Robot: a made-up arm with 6 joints.
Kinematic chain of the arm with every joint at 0, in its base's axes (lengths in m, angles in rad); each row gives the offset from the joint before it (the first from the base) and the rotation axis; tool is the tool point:
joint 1: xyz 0 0 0.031 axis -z
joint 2: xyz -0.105 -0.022 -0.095 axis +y
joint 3: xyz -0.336 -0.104 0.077 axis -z
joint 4: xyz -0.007 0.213 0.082 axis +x
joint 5: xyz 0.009 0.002 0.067 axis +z
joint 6: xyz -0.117 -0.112 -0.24 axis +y
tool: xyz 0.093 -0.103 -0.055
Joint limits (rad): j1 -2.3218..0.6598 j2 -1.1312..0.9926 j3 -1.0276..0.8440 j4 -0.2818..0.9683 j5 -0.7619..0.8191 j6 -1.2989..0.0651
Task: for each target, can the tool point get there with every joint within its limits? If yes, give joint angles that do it. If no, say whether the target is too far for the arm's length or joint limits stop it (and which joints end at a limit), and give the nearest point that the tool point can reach.
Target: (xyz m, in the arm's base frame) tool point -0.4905 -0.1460 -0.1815
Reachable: yes | joints -0.1003 -0.3730 0.2828 -0.0731 -0.3340 -0.8622
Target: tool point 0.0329 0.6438 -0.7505
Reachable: no: joint limits stop it (at a limit: joint 1, joint 4, joint 5, joint 6) | nearest point -0.1163 0.3323 -0.5604 | short by 0.394 m
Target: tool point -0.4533 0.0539 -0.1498
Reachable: yes | joints 0.3403 -0.2362 -0.4547 0.2168 0.0878 -1.0522
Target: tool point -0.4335 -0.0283 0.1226
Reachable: yes | joints 0.2811 0.5084 -0.8553 -0.0057 -0.0875 -0.7957
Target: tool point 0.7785 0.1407 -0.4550
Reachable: no: joint limits stop it (at a limit: joint 1, joint 3, joint 4, joint 5, joint 6) | nearest point 0.4518 -0.1047 -0.4024 | short by 0.412 m
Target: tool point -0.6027 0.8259 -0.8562
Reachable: no: too far | nearest point -0.4555 0.3992 -0.5150 | short by 0.566 m
